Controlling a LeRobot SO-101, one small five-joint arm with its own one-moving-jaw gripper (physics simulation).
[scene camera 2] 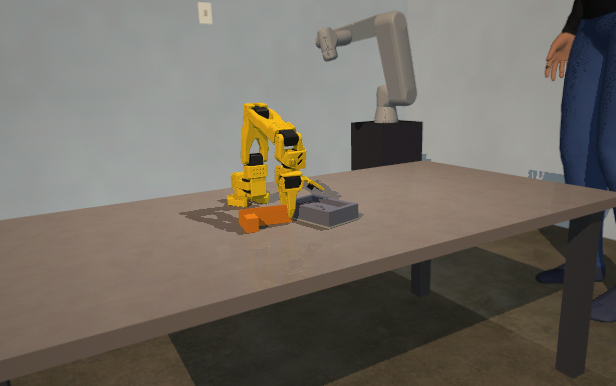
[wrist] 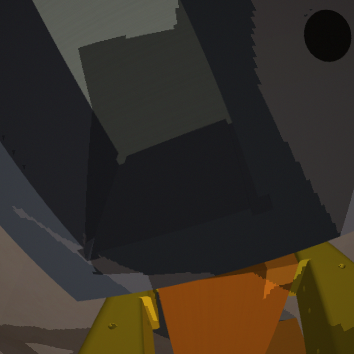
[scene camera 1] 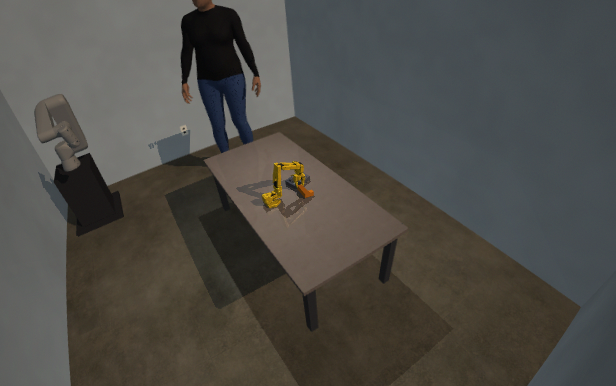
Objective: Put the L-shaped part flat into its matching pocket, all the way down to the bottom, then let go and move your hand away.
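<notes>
The orange L-shaped part [scene camera 1: 306, 192] [scene camera 2: 272, 215] [wrist: 215, 320] is between the jaws, its long arm running from them to a short block at the outer end. It is low over the table; whether it touches is unclear. My gripper [scene camera 1: 301, 184] [scene camera 2: 291, 216] [wrist: 225, 280] is shut on it, one yellow jaw on each side in the wrist view. The grey pocket block [scene camera 1: 291, 183] [scene camera 2: 330, 216] [wrist: 50, 255] stands right beside the gripper. The part is outside the pocket, and the block's wall hides its near end in the wrist view.
The block and the arm's base [scene camera 1: 271, 200] [scene camera 2: 237, 200] stand on the brown table [scene camera 1: 345, 230] [scene camera 2: 150, 280]. Behind it are a grey robot arm [scene camera 1: 67, 135] [scene camera 2: 397, 60] on a black pedestal [scene camera 1: 85, 192] [scene camera 2: 385, 145] and a standing person [scene camera 1: 215, 50] [scene camera 2: 592, 100].
</notes>
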